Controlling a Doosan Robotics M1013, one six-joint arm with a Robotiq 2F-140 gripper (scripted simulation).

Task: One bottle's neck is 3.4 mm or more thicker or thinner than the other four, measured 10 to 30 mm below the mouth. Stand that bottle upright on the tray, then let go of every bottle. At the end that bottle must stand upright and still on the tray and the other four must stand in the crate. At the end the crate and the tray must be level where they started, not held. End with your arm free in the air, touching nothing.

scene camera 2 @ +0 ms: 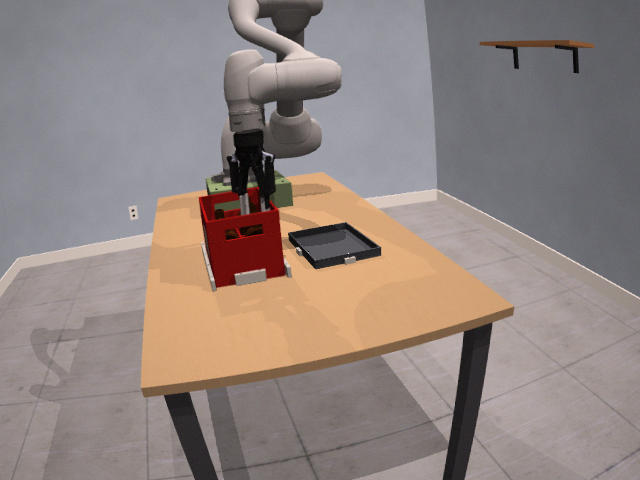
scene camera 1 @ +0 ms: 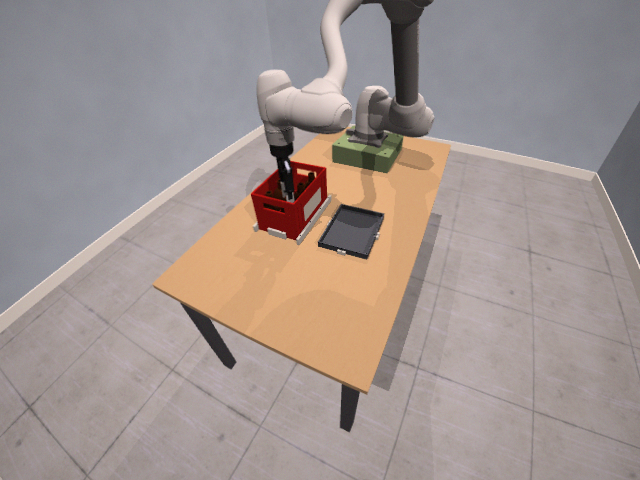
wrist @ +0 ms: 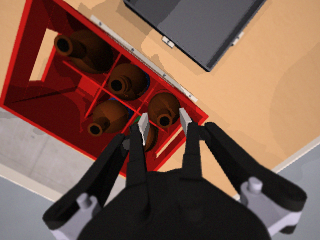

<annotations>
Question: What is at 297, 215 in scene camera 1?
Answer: A red crate.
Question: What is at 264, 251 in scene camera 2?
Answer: A red crate.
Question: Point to a dark grey tray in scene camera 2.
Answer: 325, 246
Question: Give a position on a red crate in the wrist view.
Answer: At 57, 104
</annotations>
